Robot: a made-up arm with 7 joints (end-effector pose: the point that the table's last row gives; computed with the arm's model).
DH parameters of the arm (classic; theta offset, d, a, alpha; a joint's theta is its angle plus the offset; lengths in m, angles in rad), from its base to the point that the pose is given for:
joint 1: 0 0.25 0.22 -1.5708
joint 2: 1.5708 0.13 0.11 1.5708
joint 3: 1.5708 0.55 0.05 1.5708
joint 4: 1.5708 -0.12 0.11 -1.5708
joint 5: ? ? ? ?
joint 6: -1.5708 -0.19 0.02 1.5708
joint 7: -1.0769 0 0.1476 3.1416
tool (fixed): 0.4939 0.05 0 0
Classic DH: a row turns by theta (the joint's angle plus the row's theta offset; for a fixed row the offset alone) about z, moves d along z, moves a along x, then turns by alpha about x.
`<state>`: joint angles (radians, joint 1 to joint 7).
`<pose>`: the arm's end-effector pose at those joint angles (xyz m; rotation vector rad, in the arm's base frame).
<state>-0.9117 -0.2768 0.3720 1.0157 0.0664 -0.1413 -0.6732</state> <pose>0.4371 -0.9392 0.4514 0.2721 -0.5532 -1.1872</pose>
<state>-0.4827 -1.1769 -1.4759 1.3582 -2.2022 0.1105 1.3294</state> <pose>0.4247 -0.1447 0.6502 1.3878 0.4289 -2.5910</pose>
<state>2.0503 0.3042 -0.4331 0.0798 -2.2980 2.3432 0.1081</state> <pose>-0.5008 0.4226 -0.2201 1.4113 -0.0300 -1.0657</pose>
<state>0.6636 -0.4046 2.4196 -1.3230 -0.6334 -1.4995 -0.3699</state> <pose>0.6475 0.3588 0.7168 -1.5113 -0.1825 -1.5041</pose>
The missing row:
joint 5: 1.5708 -0.04 0.02 -1.5708
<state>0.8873 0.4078 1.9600 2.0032 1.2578 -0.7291 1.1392</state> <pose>0.3345 0.2718 -0.1694 -0.3186 0.6597 -2.1109</pose>
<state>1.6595 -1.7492 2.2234 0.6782 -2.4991 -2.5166 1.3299</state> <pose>0.0832 0.1401 0.8192 -2.2024 0.5922 -0.2482</pose>
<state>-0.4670 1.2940 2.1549 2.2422 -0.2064 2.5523 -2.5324</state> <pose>0.1990 0.0961 -0.1874 -1.9097 0.8632 -0.6412</pose>
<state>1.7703 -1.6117 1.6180 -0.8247 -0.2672 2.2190 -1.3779</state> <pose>-0.1417 -0.0631 1.0184 -0.0733 -2.5254 0.7951</pose>
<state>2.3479 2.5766 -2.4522 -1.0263 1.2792 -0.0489 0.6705</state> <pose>0.2290 -0.6567 0.2556 1.2637 -1.1211 -1.0026</pose>
